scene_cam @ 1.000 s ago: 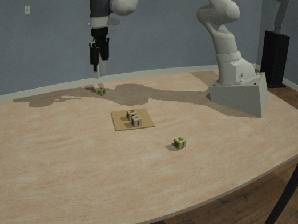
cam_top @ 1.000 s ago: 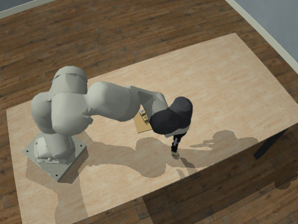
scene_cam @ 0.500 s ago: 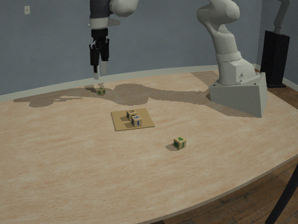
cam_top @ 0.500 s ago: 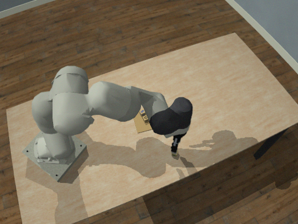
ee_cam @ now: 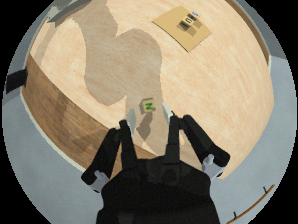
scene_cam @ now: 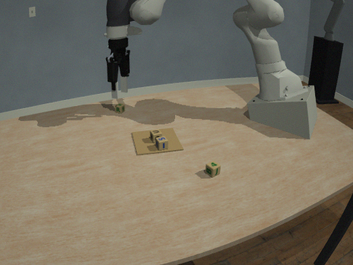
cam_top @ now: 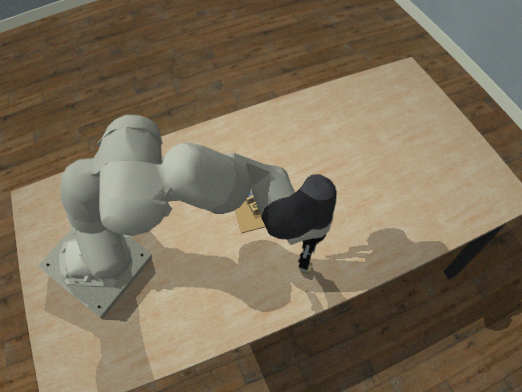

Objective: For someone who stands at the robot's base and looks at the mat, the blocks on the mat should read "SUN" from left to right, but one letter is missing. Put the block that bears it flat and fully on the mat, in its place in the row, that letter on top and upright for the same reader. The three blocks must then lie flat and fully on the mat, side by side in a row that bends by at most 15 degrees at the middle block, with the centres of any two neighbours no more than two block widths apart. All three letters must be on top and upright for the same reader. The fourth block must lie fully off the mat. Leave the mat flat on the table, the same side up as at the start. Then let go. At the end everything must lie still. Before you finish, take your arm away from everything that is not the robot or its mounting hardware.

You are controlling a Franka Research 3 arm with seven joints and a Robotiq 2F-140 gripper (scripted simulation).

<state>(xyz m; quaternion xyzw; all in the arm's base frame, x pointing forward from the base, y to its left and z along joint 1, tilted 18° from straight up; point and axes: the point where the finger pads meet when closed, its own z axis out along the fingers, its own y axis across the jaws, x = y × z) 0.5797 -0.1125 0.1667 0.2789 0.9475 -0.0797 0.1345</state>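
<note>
The N block lies 9 cm below my hand. From my hand the other things lie so: U block 25 cm to the left, 10 cm behind, 8 cm below; mat 25 cm to the left, 10 cm below, 10 cm behind.
</note>
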